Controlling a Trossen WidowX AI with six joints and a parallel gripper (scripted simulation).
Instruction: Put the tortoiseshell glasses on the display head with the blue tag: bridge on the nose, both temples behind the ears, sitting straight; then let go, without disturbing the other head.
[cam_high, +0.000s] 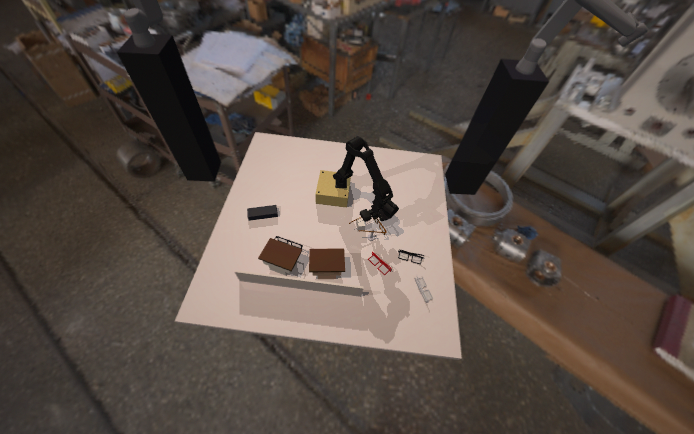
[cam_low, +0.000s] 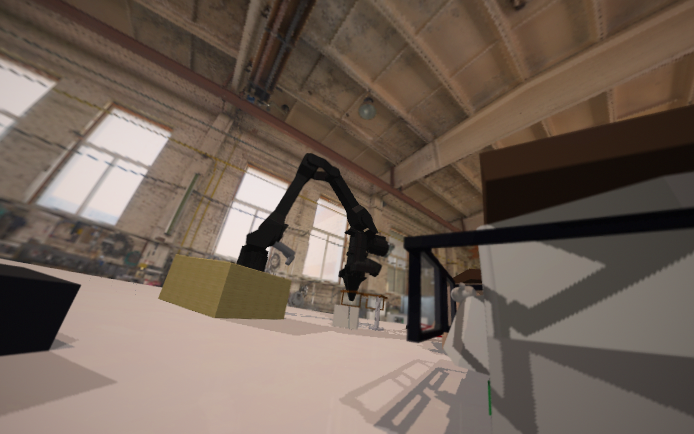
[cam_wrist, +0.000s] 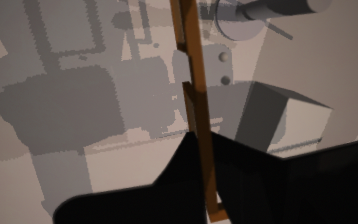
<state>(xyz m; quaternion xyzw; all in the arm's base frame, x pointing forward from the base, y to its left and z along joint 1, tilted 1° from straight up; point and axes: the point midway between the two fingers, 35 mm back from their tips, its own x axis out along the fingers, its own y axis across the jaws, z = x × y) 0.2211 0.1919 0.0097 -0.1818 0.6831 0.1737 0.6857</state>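
The white block is 10 mm ahead of my gripper tip, 80 mm to the right of it and 40 mm below it. The rest, counted from my gripper tip: stand (80 mm ahead, 20 mm to the right, 40 mm below); black box (50 mm behind, 630 mm to the right, 50 mm below); low white rail (380 mm ahead, 380 mm to the right, 10 mm below).
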